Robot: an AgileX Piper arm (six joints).
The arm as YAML. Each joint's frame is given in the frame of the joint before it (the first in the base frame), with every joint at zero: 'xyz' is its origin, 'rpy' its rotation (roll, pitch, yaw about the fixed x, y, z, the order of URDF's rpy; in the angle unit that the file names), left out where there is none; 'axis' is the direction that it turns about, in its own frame. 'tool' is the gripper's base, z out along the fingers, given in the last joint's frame.
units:
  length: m
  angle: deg
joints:
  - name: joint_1
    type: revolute
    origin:
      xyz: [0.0, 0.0, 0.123]
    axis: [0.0, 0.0, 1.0]
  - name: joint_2
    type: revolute
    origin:
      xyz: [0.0, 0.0, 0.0]
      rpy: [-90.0, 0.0, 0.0]
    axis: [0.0, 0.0, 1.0]
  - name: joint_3
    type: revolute
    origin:
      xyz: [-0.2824, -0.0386, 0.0]
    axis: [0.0, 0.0, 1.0]
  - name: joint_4
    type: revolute
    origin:
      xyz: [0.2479, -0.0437, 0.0]
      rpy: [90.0, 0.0, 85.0]
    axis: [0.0, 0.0, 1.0]
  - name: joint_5
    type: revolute
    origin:
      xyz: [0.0, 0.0, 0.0]
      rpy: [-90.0, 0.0, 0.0]
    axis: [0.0, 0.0, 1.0]
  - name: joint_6
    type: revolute
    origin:
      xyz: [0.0, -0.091, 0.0]
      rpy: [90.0, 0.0, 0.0]
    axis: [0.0, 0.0, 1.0]
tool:
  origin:
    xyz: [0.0, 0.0, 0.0]
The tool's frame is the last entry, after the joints.
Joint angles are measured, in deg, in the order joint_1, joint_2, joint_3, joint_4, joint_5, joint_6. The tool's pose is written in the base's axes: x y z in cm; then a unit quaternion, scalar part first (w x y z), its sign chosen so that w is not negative. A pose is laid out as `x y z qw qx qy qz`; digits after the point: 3 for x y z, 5 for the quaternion.
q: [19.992, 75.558, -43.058, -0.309, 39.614, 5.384]
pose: 22.085 8.001 22.593 0.19401 -0.12629 0.97195 0.04153
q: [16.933, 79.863, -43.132, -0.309, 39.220, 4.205]
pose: 23.237 7.042 20.853 0.16303 -0.11108 0.97994 0.02836
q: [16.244, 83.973, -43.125, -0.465, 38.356, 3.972]
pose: 23.978 6.938 19.125 0.13579 -0.10866 0.98453 0.02123
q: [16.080, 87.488, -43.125, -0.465, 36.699, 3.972]
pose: 24.600 7.045 17.641 0.11997 -0.10760 0.98676 0.01836
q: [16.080, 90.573, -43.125, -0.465, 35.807, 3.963]
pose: 24.974 7.154 16.284 0.10122 -0.10800 0.98887 0.01515
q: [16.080, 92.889, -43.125, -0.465, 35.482, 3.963]
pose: 25.157 7.207 15.240 0.08418 -0.10824 0.99048 0.01221
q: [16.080, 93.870, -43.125, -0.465, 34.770, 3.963]
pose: 25.309 7.252 14.809 0.08186 -0.10829 0.99067 0.01184
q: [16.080, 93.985, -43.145, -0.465, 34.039, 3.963]
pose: 25.432 7.288 14.783 0.08731 -0.10826 0.99020 0.01283
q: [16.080, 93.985, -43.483, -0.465, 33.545, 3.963]
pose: 25.650 7.351 14.920 0.09443 -0.10820 0.98953 0.01409
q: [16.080, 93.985, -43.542, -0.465, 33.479, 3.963]
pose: 25.684 7.361 14.943 0.09549 -0.10819 0.98943 0.01428
